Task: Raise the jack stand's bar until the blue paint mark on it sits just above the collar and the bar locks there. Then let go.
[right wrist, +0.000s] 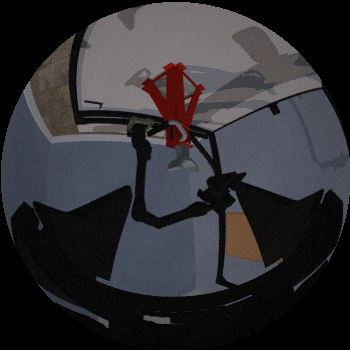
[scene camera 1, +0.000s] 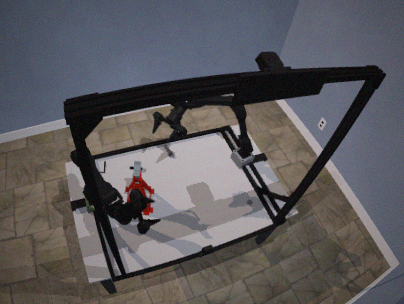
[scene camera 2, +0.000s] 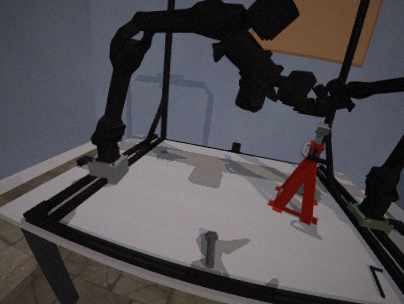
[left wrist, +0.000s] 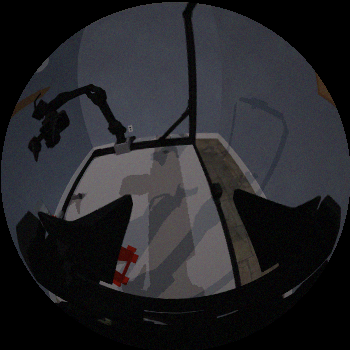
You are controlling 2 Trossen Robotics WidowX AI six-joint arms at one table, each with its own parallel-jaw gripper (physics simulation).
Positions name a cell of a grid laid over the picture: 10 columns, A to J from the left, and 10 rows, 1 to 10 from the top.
Labels:
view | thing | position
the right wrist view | my left gripper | G5
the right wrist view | my right gripper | F6
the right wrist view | red jack stand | E4
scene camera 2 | my left gripper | H4
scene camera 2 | my right gripper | H4
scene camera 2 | red jack stand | H6
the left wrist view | my left gripper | F6
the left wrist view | my right gripper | B5

